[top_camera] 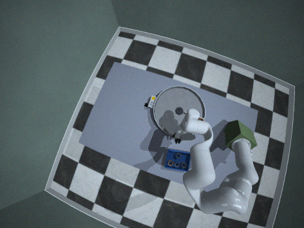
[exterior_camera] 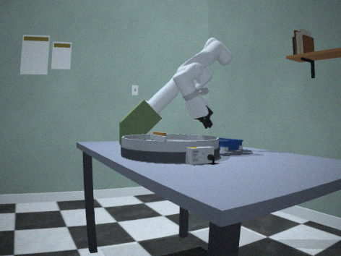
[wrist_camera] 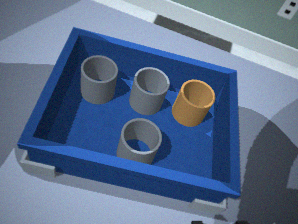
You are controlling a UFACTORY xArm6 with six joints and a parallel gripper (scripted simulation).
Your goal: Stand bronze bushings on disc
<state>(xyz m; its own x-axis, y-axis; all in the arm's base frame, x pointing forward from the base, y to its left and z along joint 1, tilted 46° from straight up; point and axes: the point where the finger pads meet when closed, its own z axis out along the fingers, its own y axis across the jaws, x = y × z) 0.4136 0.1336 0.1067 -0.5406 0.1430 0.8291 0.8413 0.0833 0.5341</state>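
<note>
My gripper is now 13 cm to the right of the blue crate, 11 cm above it and 9 cm past it. Also, from my hand: round turntable disc (22 cm to the right, 8 cm below, 8 cm ahead); then turntable (22 cm to the right, 10 cm ahead, 9 cm below).
</note>
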